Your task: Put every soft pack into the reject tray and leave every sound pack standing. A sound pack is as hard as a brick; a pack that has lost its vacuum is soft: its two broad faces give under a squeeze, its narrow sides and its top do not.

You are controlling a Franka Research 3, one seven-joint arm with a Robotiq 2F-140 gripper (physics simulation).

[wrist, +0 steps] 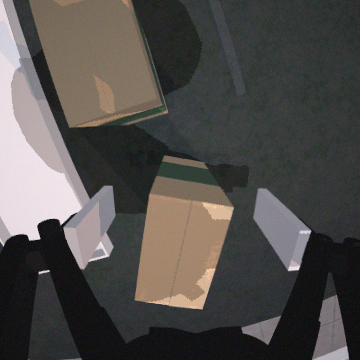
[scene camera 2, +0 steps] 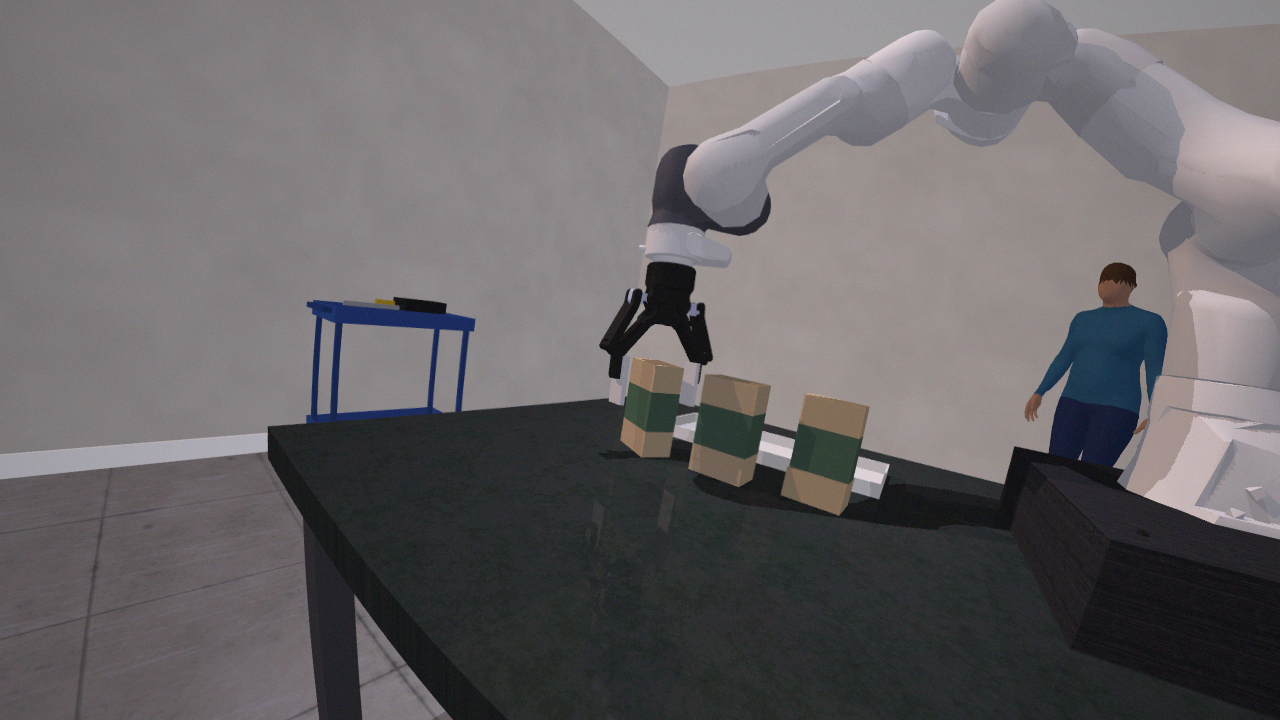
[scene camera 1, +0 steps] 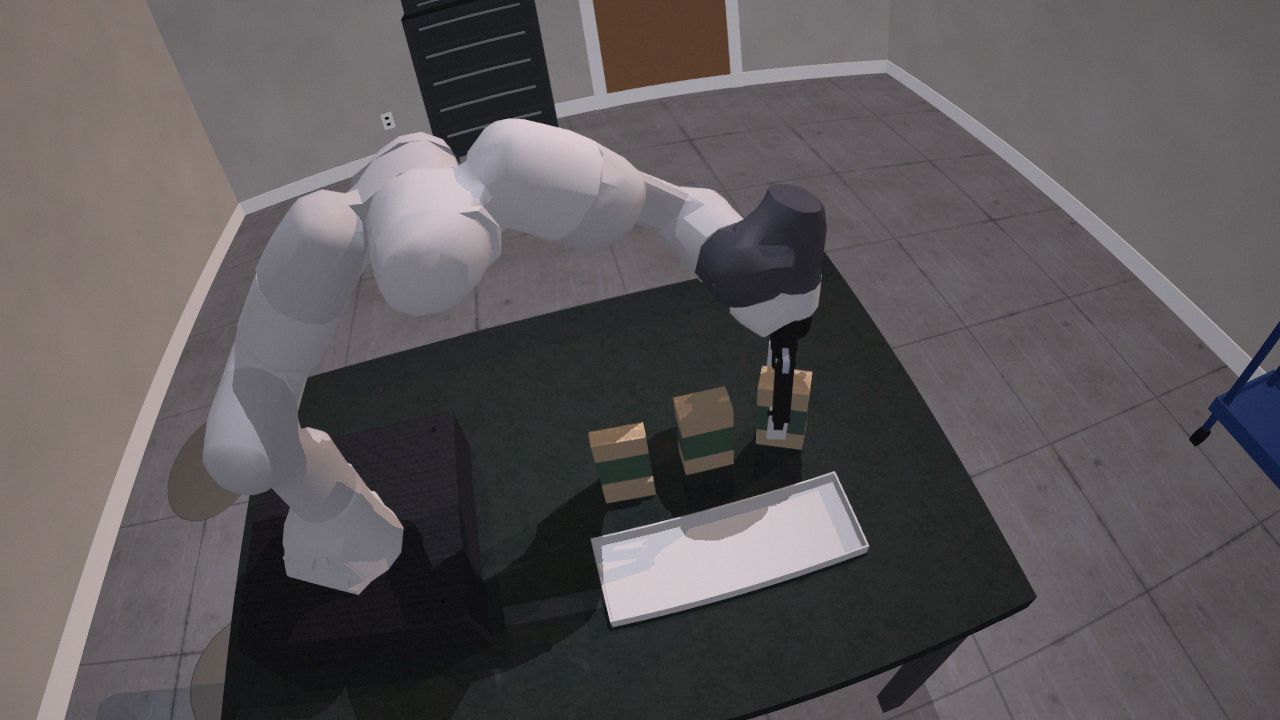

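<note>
Three tan packs with green bands stand upright in a row on the dark table. My gripper [scene camera 1: 775, 394] [scene camera 2: 654, 387] [wrist: 184, 202] is open around the upper part of the end pack [scene camera 1: 799, 420] [scene camera 2: 651, 407] [wrist: 182, 255], farthest from the arm's base. Its pads face the two long sides of that pack's top, with a gap on each side; the pack is slightly turned between them. The middle pack [scene camera 1: 705, 438] [scene camera 2: 728, 429] [wrist: 100, 55] and the pack nearest the base [scene camera 1: 623, 467] [scene camera 2: 825, 452] stand apart. The white reject tray [scene camera 1: 760, 559] [scene camera 2: 776, 449] [wrist: 30, 190] is empty in scene camera 1.
The tray lies alongside the row, close to the packs. The arm stands on a dark block [scene camera 1: 393, 537] [scene camera 2: 1163, 591]. The table's edge [scene camera 1: 921, 402] runs beyond the end pack. A blue cart [scene camera 2: 393, 316] and a person [scene camera 2: 1114, 358] are away from the table.
</note>
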